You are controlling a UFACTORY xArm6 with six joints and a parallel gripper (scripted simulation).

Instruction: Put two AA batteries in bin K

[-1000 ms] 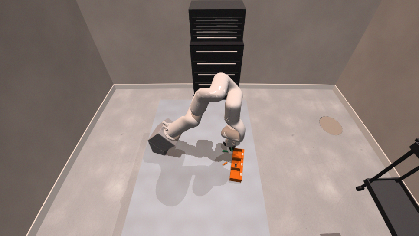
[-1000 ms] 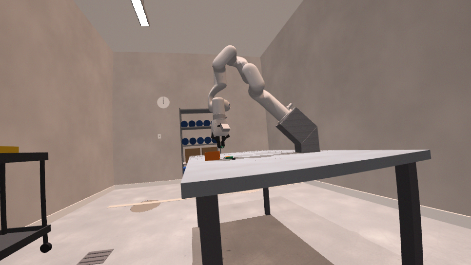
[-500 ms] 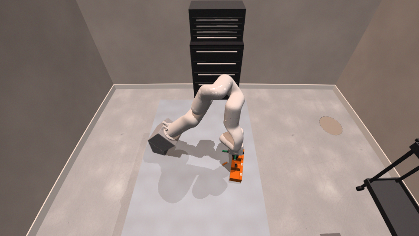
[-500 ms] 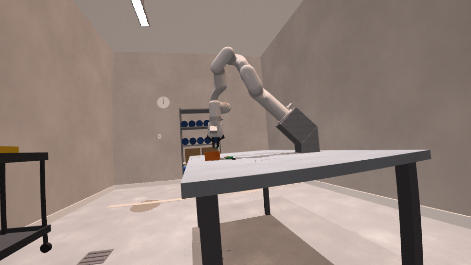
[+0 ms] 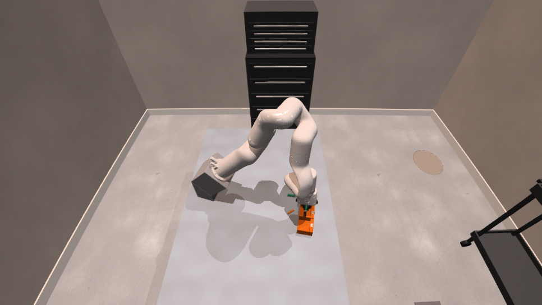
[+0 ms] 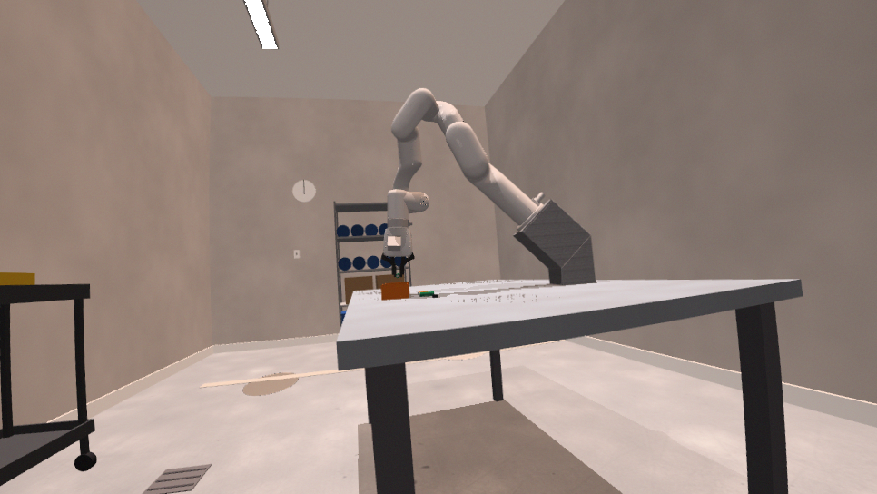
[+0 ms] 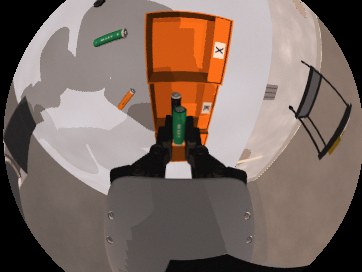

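Now: hand 70 mm above the orange bin row and 10 mm short of it. From my hand the other things lie so: dark AA battery 70 mm below, 20 mm to the right; small orange piece 80 mm below, 80 mm behind.
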